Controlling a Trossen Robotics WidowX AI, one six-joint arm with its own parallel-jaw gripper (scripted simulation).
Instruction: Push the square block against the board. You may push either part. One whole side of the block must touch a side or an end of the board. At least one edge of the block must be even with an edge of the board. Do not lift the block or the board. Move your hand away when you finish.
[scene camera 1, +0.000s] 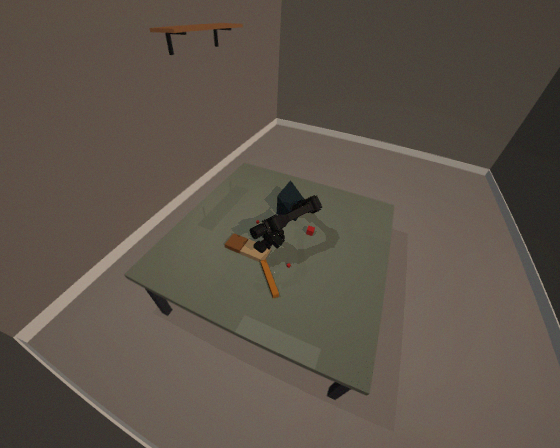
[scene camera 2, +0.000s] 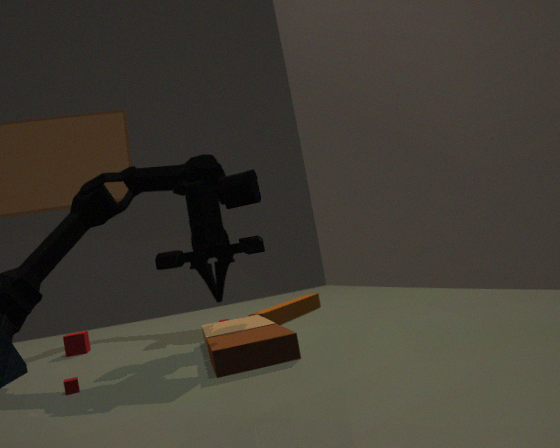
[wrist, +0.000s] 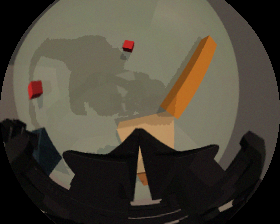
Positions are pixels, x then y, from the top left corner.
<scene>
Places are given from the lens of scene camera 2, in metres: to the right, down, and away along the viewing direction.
my gripper (scene camera 2: 219, 301): -0.10, 0.14, 0.70
thin orange board (scene camera 2: 281, 313): 0.00, 0.17, 0.75
</scene>
